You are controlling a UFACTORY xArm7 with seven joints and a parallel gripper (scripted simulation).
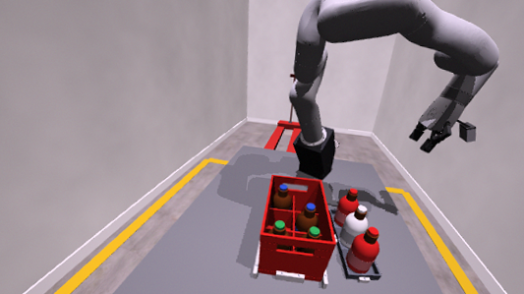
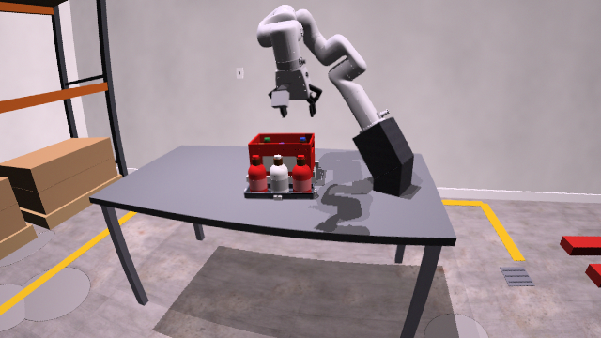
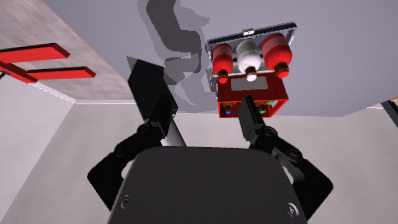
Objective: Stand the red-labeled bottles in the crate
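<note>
Now: the white bottle 10 cm ahead of my hand, 19 cm to the right of it and 28 cm below it. From my hand the other things lie so: red crate 11 cm ahead, 40 cm to the right, 28 cm below; dark tray 10 cm ahead, 18 cm to the right, 35 cm below.
</note>
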